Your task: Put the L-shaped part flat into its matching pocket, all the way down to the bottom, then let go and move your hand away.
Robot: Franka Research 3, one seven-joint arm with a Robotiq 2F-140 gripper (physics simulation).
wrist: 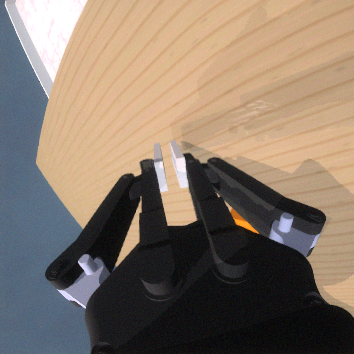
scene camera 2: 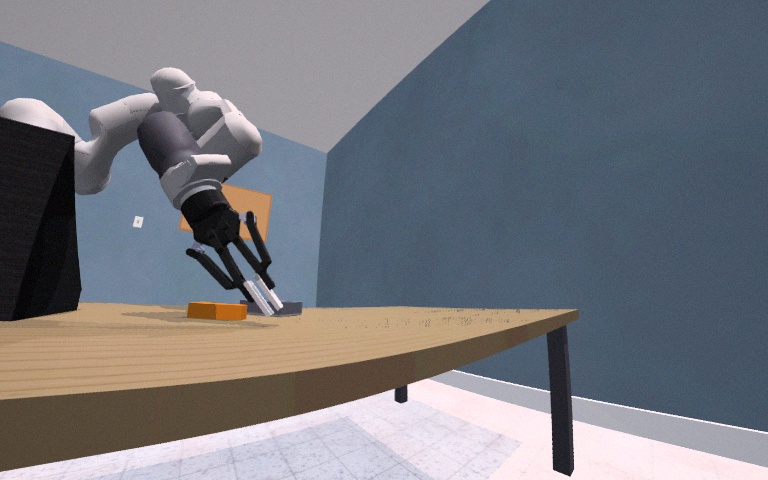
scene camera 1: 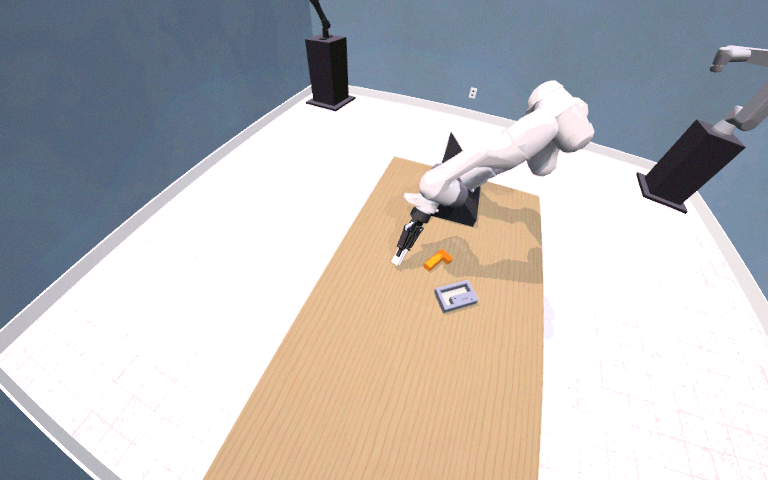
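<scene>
The orange L-shaped part [scene camera 1: 434, 260] [scene camera 2: 216, 311] lies flat on the table; in the wrist view a small piece of the L-shaped part [wrist: 245, 223] shows behind a finger link. The grey-blue pocket block [scene camera 1: 459, 304] [scene camera 2: 292, 308] sits beyond it, its pocket open to view in scene camera 1. The pocket block does not show in the wrist view. My gripper [scene camera 1: 398, 260] [scene camera 2: 274, 311] [wrist: 165, 152] is shut, with a narrow gap between its white pads and nothing in it. It is tilted, its tips low over the table to one side of the L-shaped part, apart from it.
The wooden table [scene camera 1: 396, 373] [scene camera 2: 226, 407] has a long edge to the left of my gripper in scene camera 1. My arm's dark base [scene camera 1: 467, 216] [scene camera 2: 33, 226] stands on the table behind. Two dark pedestals [scene camera 1: 328, 70] [scene camera 1: 693, 164] with other arms stand away from the table.
</scene>
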